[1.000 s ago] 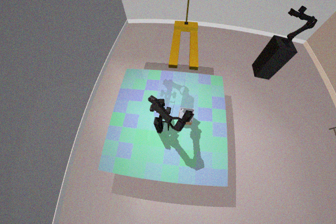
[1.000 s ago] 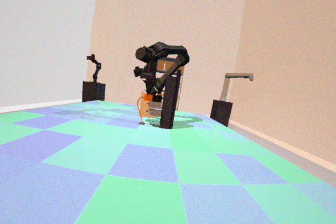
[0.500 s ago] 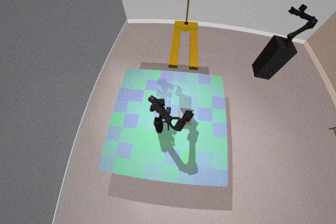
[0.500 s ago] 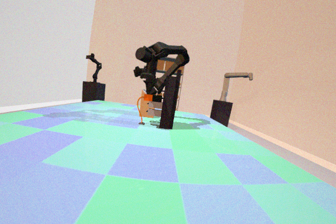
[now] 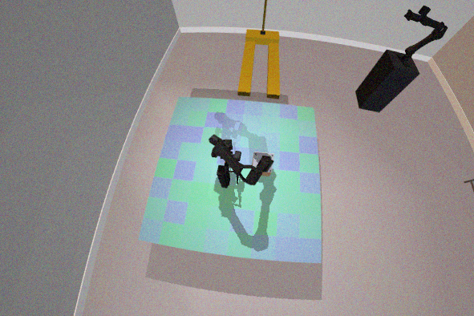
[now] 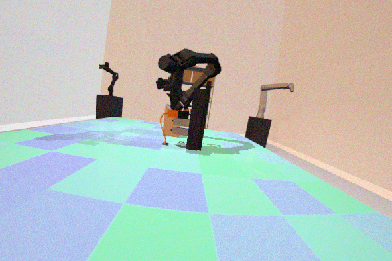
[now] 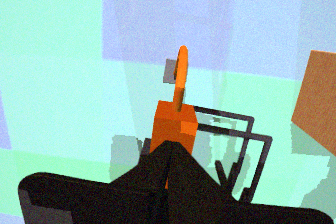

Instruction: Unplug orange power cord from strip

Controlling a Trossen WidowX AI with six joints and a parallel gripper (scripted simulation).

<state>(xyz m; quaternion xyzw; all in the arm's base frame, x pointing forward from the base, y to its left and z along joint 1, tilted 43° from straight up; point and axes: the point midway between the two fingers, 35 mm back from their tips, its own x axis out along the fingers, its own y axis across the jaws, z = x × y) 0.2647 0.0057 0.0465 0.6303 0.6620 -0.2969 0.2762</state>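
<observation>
Right now the orange plug is 2 cm to the left of my gripper tip and 1 cm below it.
</observation>
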